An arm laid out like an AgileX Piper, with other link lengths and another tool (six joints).
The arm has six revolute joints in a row. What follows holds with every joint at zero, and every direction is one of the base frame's. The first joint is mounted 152.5 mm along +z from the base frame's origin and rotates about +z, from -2.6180 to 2.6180 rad. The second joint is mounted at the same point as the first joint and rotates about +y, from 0.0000 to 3.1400 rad. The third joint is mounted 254.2 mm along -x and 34.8 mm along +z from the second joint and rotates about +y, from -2.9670 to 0.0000 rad. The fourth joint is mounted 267.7 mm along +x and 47.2 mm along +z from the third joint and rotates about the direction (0.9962, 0, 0.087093), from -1.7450 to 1.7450 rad. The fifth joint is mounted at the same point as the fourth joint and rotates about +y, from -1.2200 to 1.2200 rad. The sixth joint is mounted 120.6 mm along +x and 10.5 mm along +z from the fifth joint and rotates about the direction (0.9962, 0, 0.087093), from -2.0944 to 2.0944 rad. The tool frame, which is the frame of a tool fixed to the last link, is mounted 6.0 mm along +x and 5.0 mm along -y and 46.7 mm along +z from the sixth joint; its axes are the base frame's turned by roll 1.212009, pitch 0.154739 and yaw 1.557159 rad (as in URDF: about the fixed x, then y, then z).
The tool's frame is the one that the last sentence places.
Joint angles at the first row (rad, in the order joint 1, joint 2, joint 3, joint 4, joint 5, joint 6):
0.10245 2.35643 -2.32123 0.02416 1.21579 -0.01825
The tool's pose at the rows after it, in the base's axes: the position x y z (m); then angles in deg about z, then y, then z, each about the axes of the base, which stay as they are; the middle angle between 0 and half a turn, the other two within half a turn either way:
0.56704 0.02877 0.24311 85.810 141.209 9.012
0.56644 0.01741 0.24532 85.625 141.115 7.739
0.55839 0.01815 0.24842 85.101 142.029 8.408
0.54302 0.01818 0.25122 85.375 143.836 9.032
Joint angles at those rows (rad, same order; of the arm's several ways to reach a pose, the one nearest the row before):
0.05370 2.35643 -2.32124 0.02296 1.21580 -0.01824
0.03408 2.34885 -2.31548 0.02111 1.21577 -0.01825
0.03409 2.30511 -2.25607 0.02173 1.21578 -0.03868
0.03409 2.22985 -2.14901 0.02367 1.21579 -0.04625

